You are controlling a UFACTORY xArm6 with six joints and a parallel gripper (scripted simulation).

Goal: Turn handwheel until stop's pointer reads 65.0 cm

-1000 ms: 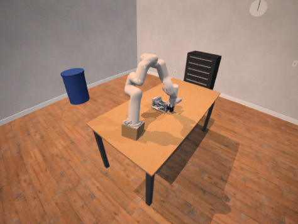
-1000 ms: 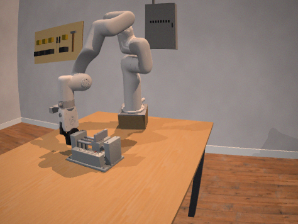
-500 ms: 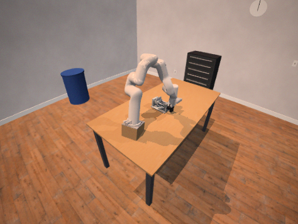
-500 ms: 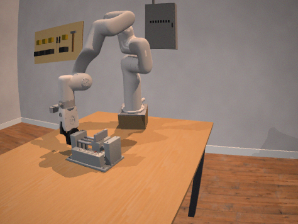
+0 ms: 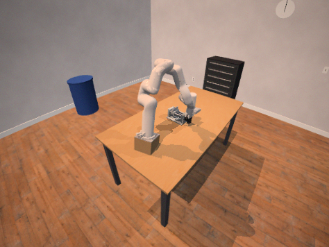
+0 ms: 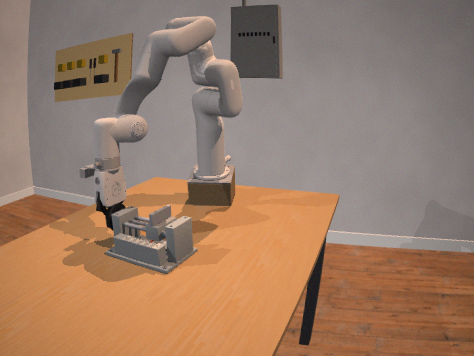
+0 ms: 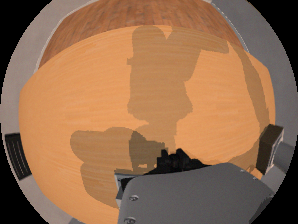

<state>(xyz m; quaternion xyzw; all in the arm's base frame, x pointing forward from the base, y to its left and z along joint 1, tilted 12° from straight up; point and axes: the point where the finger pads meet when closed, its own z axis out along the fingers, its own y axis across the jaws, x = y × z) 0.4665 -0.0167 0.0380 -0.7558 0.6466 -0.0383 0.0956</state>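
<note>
The grey stop fixture lies 19 cm to the left of my hand and 4 cm above it. Also, from my hand: black handwheel (2 cm to the left).
</note>
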